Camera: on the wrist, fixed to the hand. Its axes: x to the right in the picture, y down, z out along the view.
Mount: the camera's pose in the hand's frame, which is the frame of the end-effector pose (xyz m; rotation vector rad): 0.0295 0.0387 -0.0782 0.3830 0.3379 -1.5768
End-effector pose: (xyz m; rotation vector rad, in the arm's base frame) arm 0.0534 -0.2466 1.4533 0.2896 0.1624 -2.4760
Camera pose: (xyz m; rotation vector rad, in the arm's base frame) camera 0.0672 -0.2799 1.3685 -0.5535 -0.0151 2.0824
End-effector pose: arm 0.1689 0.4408 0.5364 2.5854 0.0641 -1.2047
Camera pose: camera 0.2524 0.4230 0.5710 -1.7539 -1.5380 0.6528
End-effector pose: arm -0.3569 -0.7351 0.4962 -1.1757 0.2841 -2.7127
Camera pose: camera -0.4311 -0.7711 0.4551 0.4351 0.8467 1.7937
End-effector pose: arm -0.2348 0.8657 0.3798 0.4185 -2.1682 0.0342
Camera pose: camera -0.2013 0.9076 0.4547 2.0177 -1.0141 -0.3296
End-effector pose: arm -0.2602 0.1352 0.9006 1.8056 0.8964 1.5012
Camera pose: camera -0.3293 0.1397 0.9614 0.4748 2.1151 0.5270
